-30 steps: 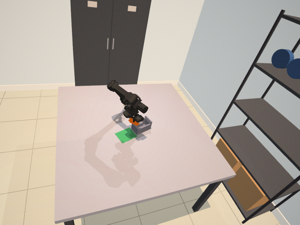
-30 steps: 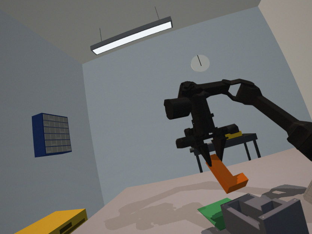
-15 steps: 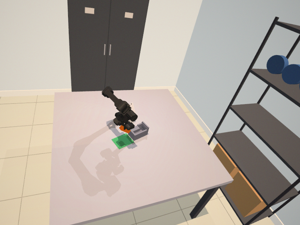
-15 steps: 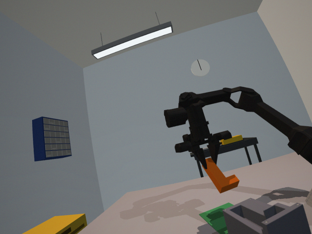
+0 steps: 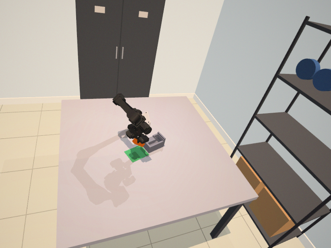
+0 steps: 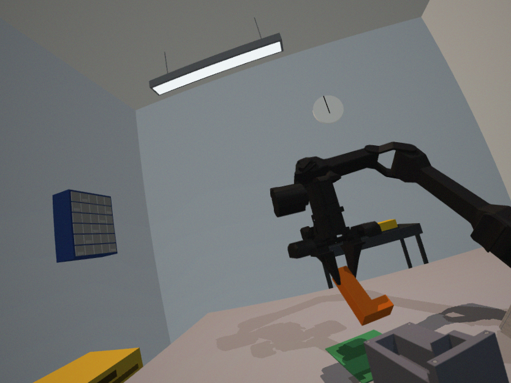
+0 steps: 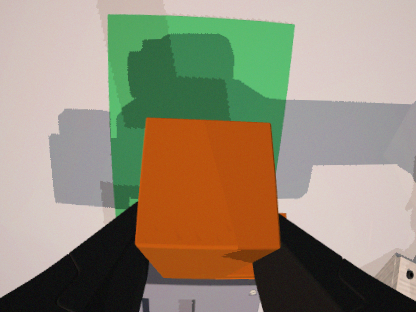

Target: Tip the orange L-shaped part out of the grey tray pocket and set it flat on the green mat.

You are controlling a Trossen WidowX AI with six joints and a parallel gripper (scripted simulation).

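Right now my gripper tip is 15 cm above the green mat, 2 cm to the right of it and 1 cm past it. Round my gripper tip: orange L-shaped part: 3 cm below, 2 cm to the left, 2 cm behind.
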